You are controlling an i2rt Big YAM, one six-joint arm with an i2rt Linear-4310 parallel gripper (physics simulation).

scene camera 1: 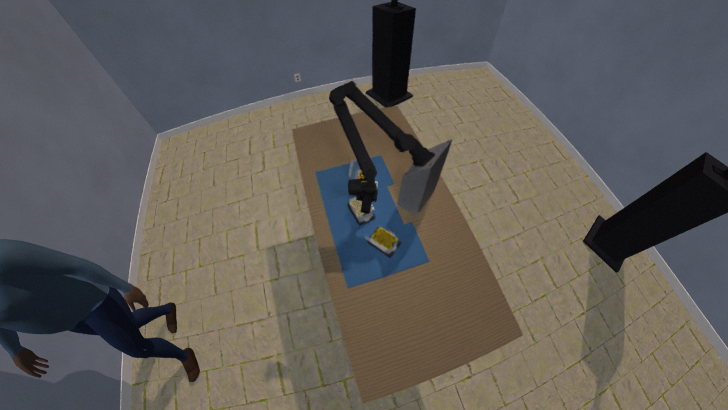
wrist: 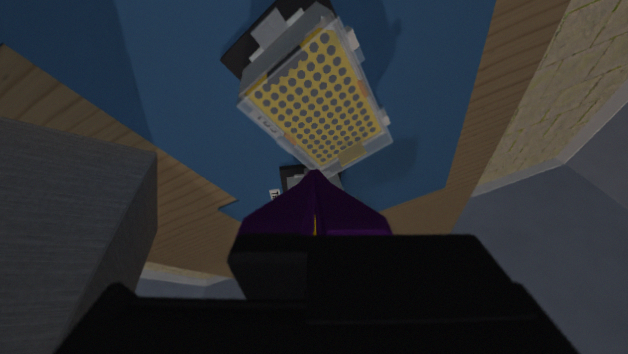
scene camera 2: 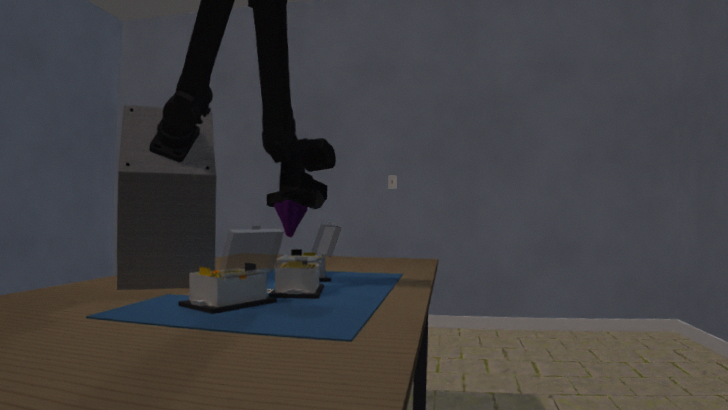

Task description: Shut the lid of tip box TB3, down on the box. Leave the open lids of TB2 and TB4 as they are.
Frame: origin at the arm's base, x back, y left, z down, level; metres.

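Seen in the pictures: gripper, fingertip midpoint: point(wrist: 314, 177) point(scene camera 2: 289, 236); arm's base, origin of the base link: point(scene camera 1: 424, 160) point(scene camera 2: 175, 140).
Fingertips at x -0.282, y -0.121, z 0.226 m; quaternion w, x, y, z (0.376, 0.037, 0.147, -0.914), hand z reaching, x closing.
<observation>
Offsets run from my fingertips to a thing's middle. "pt": to the spot under its first point. Level surfaces: height alone.
Tip box TB3 {dz +0.085, dx -0.008, dy -0.007 m} point(scene camera 1: 357, 207) point(scene camera 2: 297, 280) point(wrist: 320, 100) is the middle box, white with a yellow tip rack. Its clear lid lies over the rack and looks down on the box; whether it is fully flush is hard to tell. The near box {dz +0.091, dx +0.129, dy -0.140 m} point(scene camera 1: 384, 239) point(scene camera 2: 226, 290) has its lid {pt dz +0.014, dx +0.069, dy -0.207 m} point(scene camera 2: 254, 249) standing open. The far box point(wrist: 295, 181), partly hidden by the fingers in the wrist view, has its lid point(scene camera 1: 353, 170) point(scene camera 2: 326, 239) open. Which is TB2 or TB4 I cannot tell. My gripper point(scene camera 1: 365, 209) point(scene camera 2: 289, 234) point(wrist: 314, 177) is shut and empty, its purple tips above the boxes, apart from them.
The boxes stand on black bases on a blue mat {dz +0.124 m} point(scene camera 1: 351, 269) point(scene camera 2: 326, 325) on a wooden table {dz +0.127 m} point(scene camera 1: 433, 325) point(scene camera 2: 101, 356). A grey angled block point(scene camera 1: 422, 183) point(scene camera 2: 165, 229) point(wrist: 65, 210) stands beside the mat. A person point(scene camera 1: 56, 290) stands off the table's side.
</observation>
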